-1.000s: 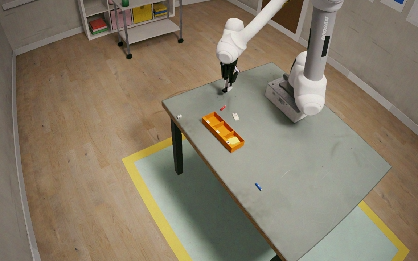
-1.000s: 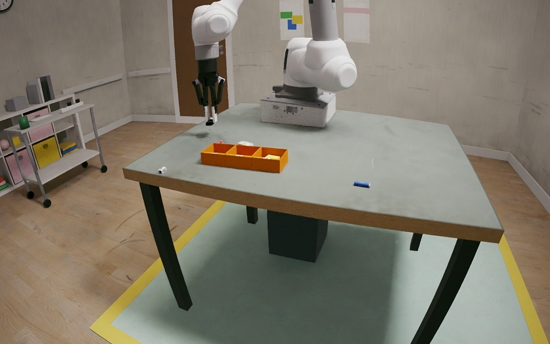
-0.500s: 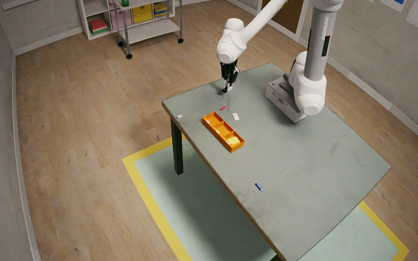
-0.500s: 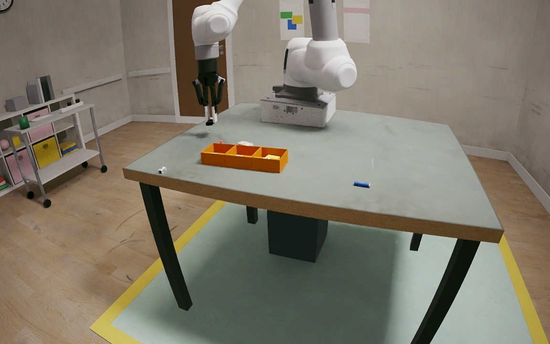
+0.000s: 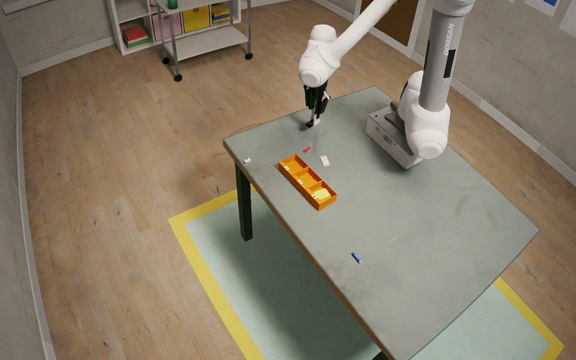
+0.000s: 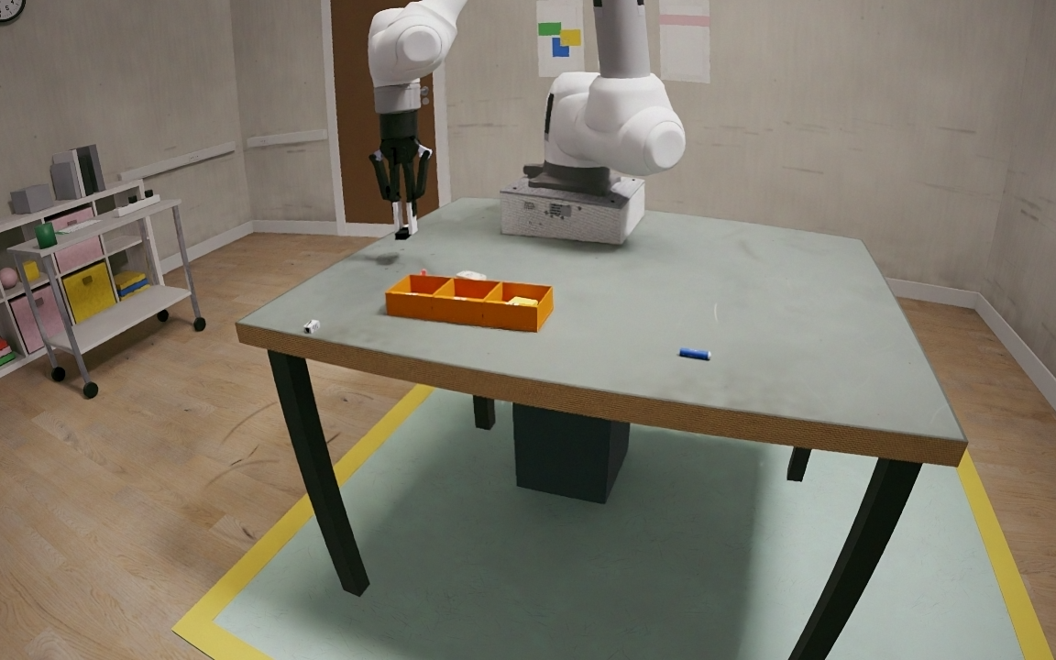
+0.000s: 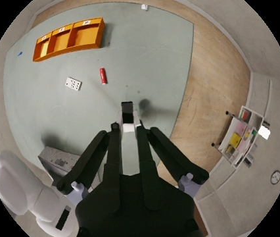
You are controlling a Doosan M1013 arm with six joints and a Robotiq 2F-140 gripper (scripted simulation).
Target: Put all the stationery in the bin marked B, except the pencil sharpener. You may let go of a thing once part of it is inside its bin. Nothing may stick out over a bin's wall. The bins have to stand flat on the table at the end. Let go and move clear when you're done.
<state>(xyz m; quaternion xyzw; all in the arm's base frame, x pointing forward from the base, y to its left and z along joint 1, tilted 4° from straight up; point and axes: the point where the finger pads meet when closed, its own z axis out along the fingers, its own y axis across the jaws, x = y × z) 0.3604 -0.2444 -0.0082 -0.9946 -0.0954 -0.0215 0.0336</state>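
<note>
Now: the yellow sticky pad 31 cm to the left of my hand, 18 cm ahead of it and 8 cm below it. Also, from my hand: black piece 3 cm below, 1 cm behind; then red piece 9 cm below, 8 cm to the left, 8 cm ahead; then flat white piece 17 cm to the left, 9 cm below, 6 cm ahead.
</note>
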